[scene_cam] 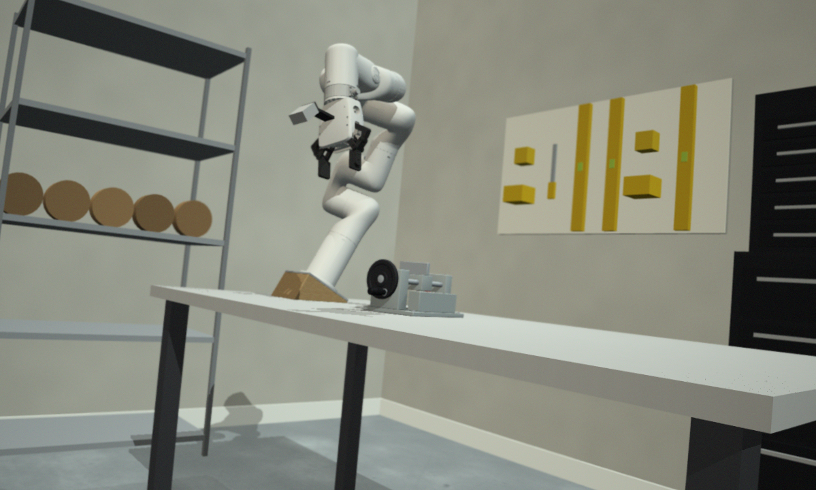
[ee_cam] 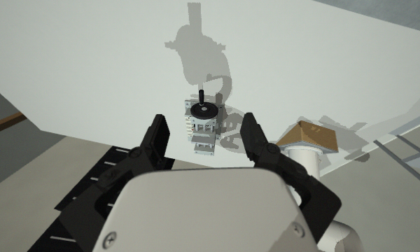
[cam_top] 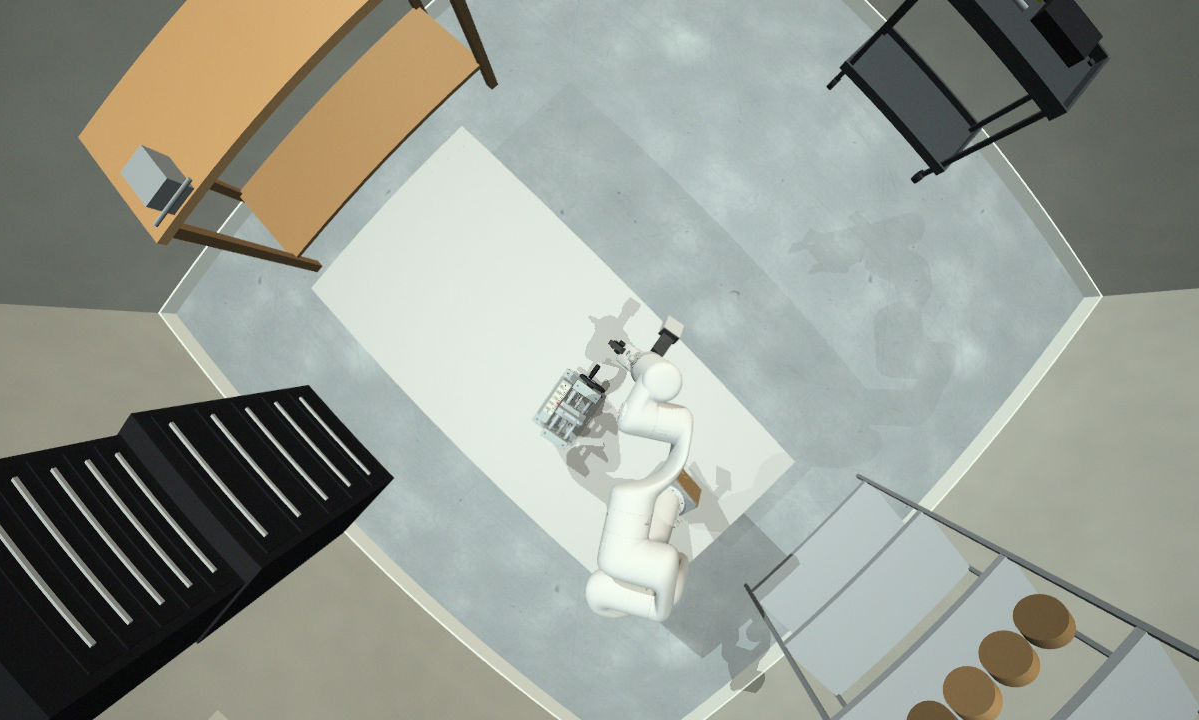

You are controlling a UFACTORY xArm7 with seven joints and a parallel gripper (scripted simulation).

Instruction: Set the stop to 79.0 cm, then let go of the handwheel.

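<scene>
Now: hand 10 mm short of the black handwheel, 120 mm to the right of it and 250 mm above it.
</scene>
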